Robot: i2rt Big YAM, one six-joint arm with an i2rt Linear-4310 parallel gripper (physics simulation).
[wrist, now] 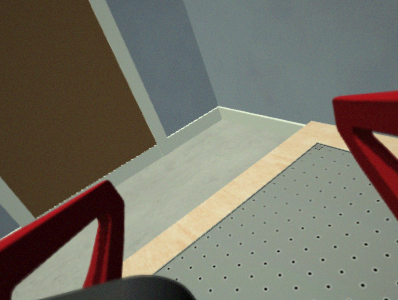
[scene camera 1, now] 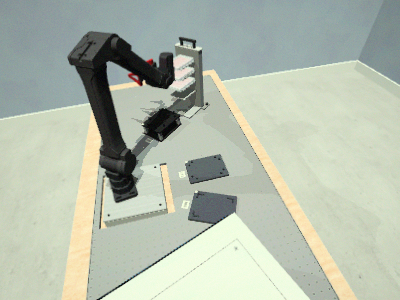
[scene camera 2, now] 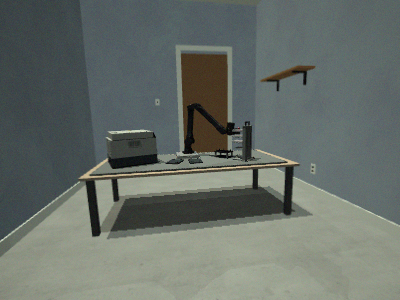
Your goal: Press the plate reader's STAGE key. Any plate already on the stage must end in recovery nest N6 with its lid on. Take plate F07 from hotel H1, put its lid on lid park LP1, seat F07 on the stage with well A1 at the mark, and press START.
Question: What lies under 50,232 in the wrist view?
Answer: My gripper.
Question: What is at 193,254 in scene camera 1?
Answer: A plate reader.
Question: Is my gripper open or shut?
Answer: Open.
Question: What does my gripper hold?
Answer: Nothing.
